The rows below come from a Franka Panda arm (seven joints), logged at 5 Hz.
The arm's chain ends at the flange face. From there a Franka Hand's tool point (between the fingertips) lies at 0.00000 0.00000 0.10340 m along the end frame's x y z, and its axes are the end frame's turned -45 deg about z.
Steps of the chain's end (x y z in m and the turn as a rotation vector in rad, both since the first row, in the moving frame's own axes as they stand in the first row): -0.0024 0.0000 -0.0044 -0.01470 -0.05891 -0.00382; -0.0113 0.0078 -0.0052 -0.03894 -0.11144 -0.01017; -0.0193 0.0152 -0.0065 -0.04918 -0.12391 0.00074; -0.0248 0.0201 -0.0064 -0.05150 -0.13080 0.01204; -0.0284 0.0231 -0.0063 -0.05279 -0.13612 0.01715; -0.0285 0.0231 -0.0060 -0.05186 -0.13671 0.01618
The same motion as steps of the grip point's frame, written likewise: -0.0071 -0.0049 -0.0046 0.03126 -0.05205 -0.00382; -0.0245 -0.0077 -0.0059 0.05127 -0.10633 -0.01017; -0.0370 -0.0084 -0.0074 0.05284 -0.12239 0.00074; -0.0450 -0.0092 -0.0074 0.05607 -0.12891 0.01204; -0.0501 -0.0099 -0.0074 0.05892 -0.13358 0.01715; -0.0502 -0.0101 -0.0071 0.06000 -0.13334 0.01618
